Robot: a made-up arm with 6 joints.
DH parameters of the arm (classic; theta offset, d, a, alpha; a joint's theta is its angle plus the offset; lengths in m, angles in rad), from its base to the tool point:
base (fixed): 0 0 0 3.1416
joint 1: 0 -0.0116 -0.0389 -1.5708
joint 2: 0 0.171 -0.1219 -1.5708
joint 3: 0 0.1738 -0.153 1.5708
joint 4: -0.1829 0 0.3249 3.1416
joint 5: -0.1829 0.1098 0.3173 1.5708
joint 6: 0.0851 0 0.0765 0
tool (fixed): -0.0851 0.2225 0 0
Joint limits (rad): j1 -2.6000..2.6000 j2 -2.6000..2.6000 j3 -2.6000..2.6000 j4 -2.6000..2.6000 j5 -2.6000..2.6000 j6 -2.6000..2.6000
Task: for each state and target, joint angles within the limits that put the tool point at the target. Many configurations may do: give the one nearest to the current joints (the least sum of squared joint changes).
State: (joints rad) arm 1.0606 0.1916 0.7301 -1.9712 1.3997 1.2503
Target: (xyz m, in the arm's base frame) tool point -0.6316 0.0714 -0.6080
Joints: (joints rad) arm 0.8842 0.3928 0.8289 -1.6899 1.2783 1.2865
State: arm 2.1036 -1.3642 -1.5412 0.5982 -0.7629 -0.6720
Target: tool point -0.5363 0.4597 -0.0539
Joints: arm 2.6000 -1.5719 -1.3444 -0.2342 -0.2261 -0.6282
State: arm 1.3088 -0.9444 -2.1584 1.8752 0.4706 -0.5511
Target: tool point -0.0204 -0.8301 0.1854
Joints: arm 1.7630 -1.0530 -2.3381 1.9348 0.1888 -0.6367
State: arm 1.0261 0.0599 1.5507 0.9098 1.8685 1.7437
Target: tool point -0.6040 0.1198 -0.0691
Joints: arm 0.1927 0.3979 2.3678 0.7552 1.9566 1.6964
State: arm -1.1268 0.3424 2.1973 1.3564 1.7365 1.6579
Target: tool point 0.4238 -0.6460 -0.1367
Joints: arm -1.9819 0.9325 2.6000 1.2285 1.7572 1.6163
